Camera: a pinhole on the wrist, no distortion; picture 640 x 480 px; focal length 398.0 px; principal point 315.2 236.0 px. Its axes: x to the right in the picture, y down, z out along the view. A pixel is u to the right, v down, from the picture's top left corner.
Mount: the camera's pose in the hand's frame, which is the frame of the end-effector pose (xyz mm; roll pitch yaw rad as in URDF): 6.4 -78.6 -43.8 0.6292 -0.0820 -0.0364
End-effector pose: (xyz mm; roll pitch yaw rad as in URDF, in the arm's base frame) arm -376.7 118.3 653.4 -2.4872 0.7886 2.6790
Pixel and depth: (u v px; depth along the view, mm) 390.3 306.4 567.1
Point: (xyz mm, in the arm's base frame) -550.8 -417.5 484.0
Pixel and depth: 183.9 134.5 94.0
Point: -465.3 17.3 732.9
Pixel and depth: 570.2 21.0 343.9
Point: -794.0 -159.2 620.6
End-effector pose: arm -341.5 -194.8 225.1 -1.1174 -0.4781 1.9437
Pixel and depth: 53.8 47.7 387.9
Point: -110.1 -597.3 507.1
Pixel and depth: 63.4 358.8 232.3
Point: -337.1 -451.9 338.9
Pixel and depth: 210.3 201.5 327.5
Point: -294.5 -450.5 483.6
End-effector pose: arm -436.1 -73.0 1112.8 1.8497 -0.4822 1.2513
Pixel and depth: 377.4 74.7 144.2
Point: -418.8 42.0 931.2
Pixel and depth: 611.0 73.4 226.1
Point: -334.8 189.0 912.5
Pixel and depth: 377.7 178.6 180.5
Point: -371.3 32.4 924.3
